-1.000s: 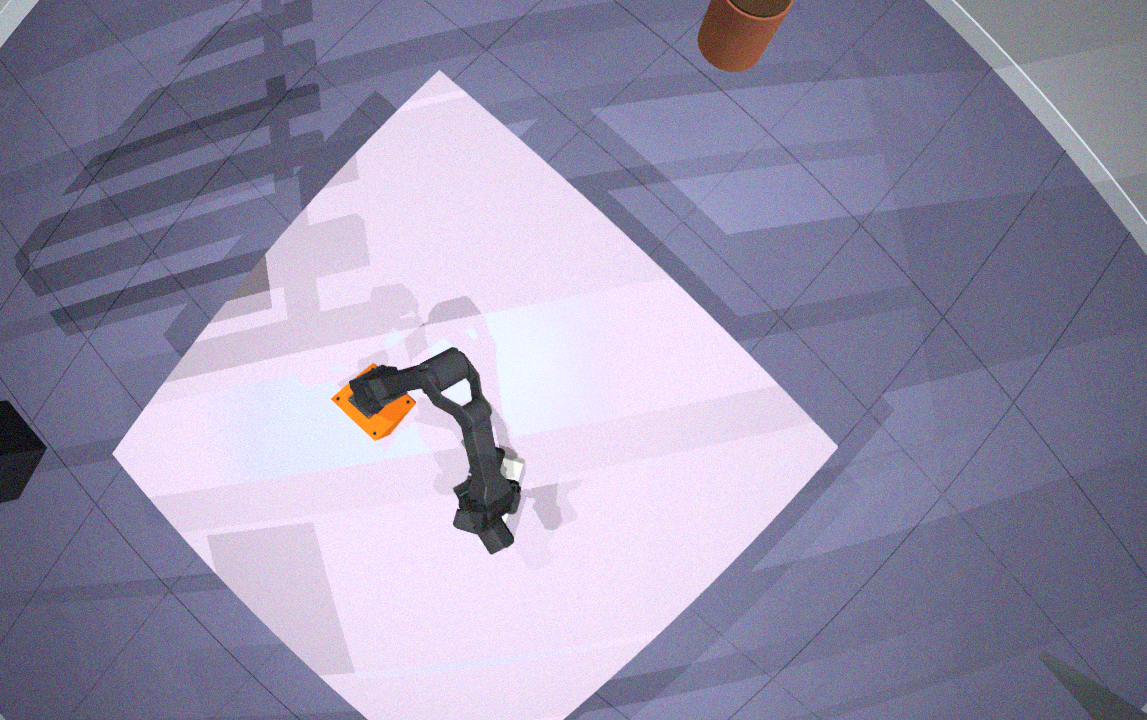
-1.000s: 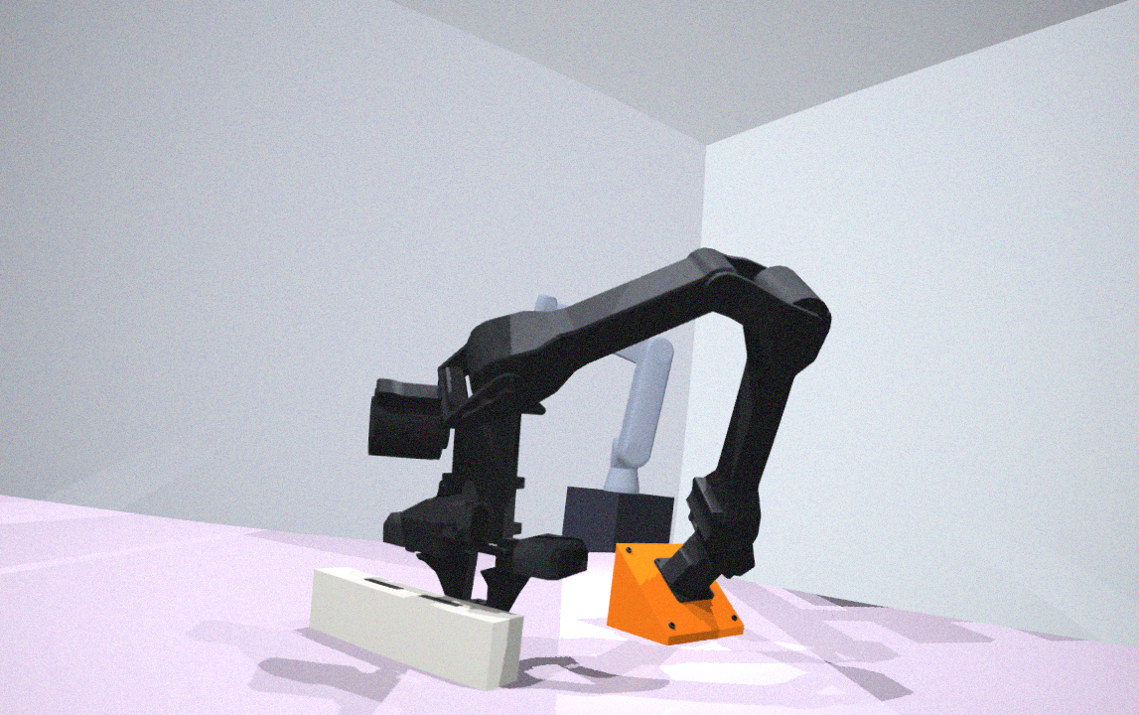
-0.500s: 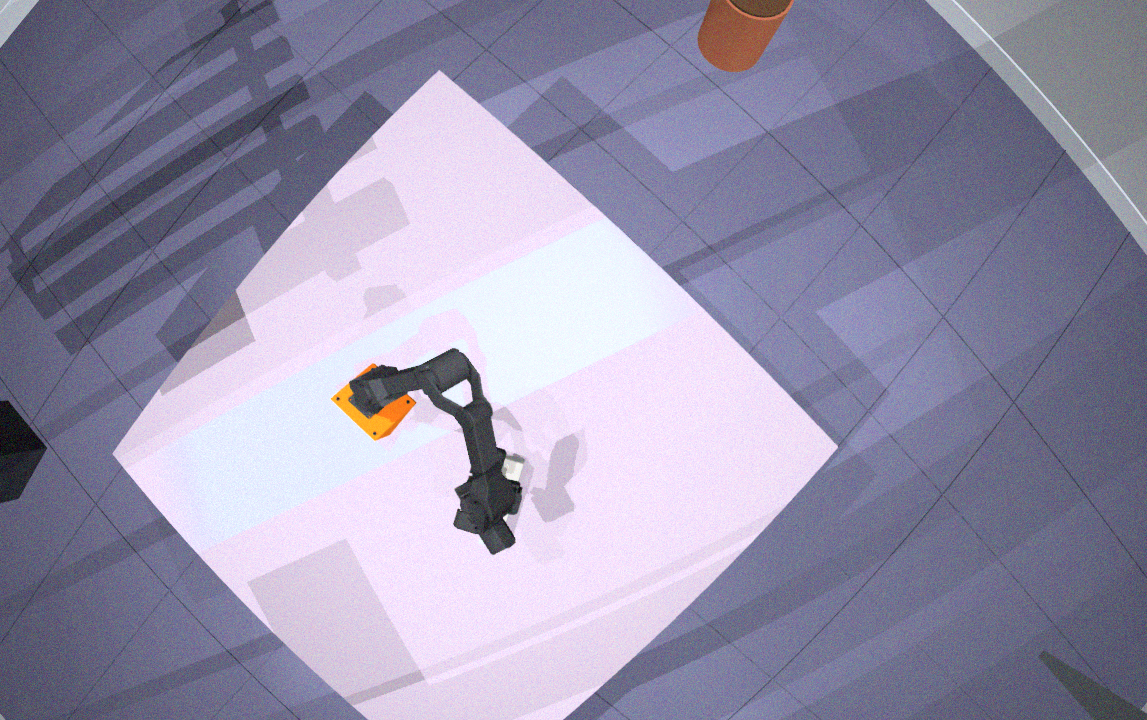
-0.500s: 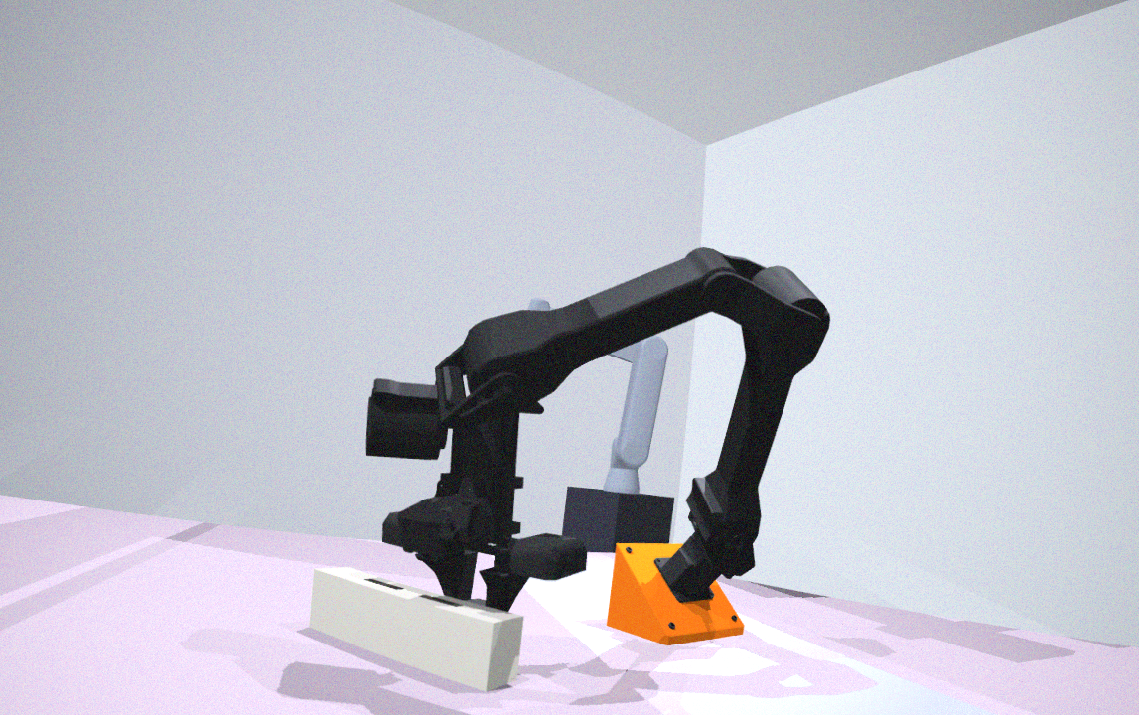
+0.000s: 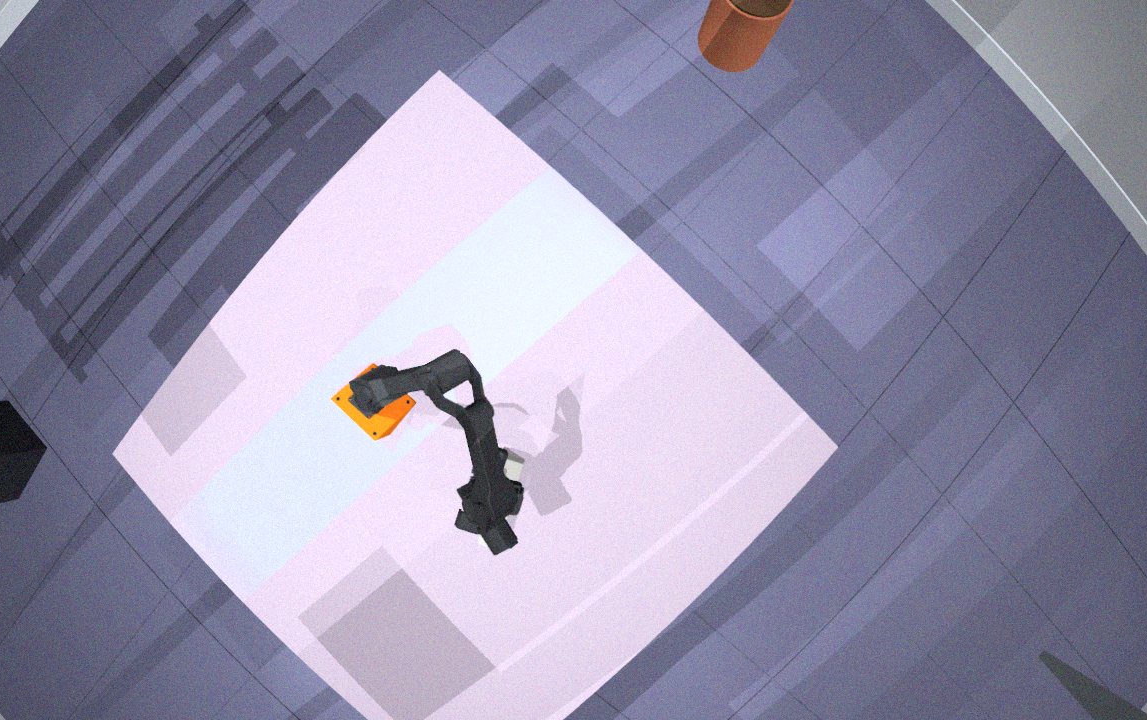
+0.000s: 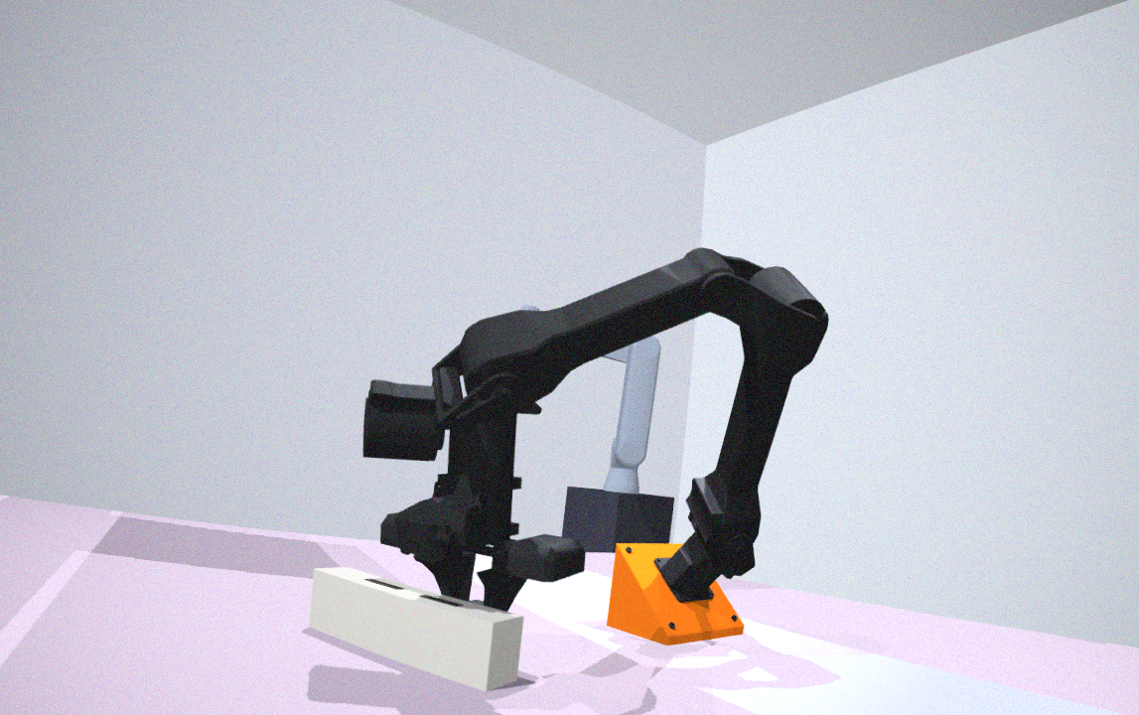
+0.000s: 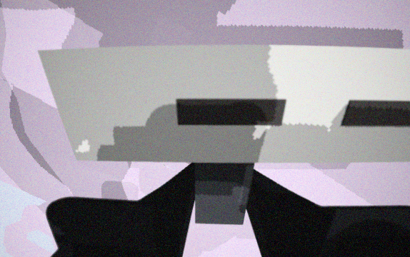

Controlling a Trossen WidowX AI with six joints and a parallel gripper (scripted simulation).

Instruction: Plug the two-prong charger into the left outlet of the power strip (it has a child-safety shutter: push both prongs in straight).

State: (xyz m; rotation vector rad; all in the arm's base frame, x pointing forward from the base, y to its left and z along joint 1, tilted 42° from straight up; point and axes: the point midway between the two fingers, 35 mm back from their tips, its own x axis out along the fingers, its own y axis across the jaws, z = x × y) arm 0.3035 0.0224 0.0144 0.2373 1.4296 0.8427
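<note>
My gripper tip is 20 mm short of the two-prong charger, 10 mm to the right of it and 10 mm below it.
</note>
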